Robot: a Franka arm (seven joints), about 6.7 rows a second.
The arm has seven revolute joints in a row. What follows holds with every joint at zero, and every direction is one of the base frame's. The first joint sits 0.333 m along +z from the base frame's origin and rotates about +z. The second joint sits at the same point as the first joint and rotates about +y. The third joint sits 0.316 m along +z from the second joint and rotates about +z. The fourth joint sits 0.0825 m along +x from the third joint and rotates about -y. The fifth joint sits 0.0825 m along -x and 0.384 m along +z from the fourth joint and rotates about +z. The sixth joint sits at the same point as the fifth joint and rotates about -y. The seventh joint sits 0.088 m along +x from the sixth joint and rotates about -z. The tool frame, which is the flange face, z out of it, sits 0.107 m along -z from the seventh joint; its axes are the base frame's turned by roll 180, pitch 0 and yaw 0 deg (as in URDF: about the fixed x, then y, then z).
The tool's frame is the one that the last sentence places.
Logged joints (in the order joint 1, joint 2, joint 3, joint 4, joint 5, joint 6, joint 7), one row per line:
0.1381 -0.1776 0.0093 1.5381 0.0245 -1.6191 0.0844
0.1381 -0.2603 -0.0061 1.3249 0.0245 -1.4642 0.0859
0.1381 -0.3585 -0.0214 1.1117 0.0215 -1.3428 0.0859
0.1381 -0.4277 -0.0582 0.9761 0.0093 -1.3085 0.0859
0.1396 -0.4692 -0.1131 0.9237 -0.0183 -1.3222 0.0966
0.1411 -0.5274 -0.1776 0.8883 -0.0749 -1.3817 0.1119
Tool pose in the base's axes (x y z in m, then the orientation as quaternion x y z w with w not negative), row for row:
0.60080 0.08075 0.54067 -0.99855 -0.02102 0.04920 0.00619
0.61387 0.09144 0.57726 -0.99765 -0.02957 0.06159 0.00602
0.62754 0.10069 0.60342 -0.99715 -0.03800 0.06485 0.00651
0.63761 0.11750 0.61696 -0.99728 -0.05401 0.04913 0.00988
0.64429 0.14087 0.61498 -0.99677 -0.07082 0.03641 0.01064
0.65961 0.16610 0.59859 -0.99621 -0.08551 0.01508 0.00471
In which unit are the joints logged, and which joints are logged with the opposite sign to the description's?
The joints are logged in radians. Opposite sign: joint 2, joint 3, joint 4, joint 6.
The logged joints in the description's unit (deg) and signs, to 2 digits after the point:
7.91 10.18 -0.53 -88.13 1.40 92.77 4.84
7.91 14.91 0.35 -75.91 1.40 83.89 4.92
7.91 20.54 1.23 -63.70 1.23 76.94 4.92
7.91 24.51 3.33 -55.93 0.53 74.97 4.92
8.00 26.88 6.48 -52.92 -1.05 75.76 5.53
8.08 30.22 10.18 -50.90 -4.29 79.17 6.41

